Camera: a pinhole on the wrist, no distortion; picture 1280 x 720 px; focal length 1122.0 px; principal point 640.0 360.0 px. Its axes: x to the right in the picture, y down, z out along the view. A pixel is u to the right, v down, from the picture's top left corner.
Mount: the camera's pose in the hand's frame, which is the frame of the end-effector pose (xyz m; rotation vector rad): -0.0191 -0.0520 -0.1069 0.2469 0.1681 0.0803
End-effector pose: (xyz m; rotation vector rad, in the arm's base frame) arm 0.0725 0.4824 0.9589 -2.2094 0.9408 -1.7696
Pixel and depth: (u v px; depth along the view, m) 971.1 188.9 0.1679
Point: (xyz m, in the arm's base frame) 0.1565 0.5266 1.0519
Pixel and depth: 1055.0 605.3 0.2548
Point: 0.2279 0.4223 1.0383
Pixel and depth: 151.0 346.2 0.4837
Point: 0.4865 0.6151 0.8257
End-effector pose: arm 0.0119 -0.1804 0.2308 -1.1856 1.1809 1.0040
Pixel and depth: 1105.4 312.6 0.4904
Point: 0.2559 0.1126 -0.0144
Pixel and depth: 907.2 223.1 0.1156
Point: 0.1038 -0.1971 0.2144
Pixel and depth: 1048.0 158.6 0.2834
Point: 0.2031 -0.0706 0.1177
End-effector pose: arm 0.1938 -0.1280 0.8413 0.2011 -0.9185 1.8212
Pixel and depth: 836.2 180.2 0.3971
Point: 0.2435 -0.1702 1.1751
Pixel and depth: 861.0 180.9 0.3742
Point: 0.2412 -0.1574 1.1553
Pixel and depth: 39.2 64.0 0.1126
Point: 0.3151 -0.1520 0.8693
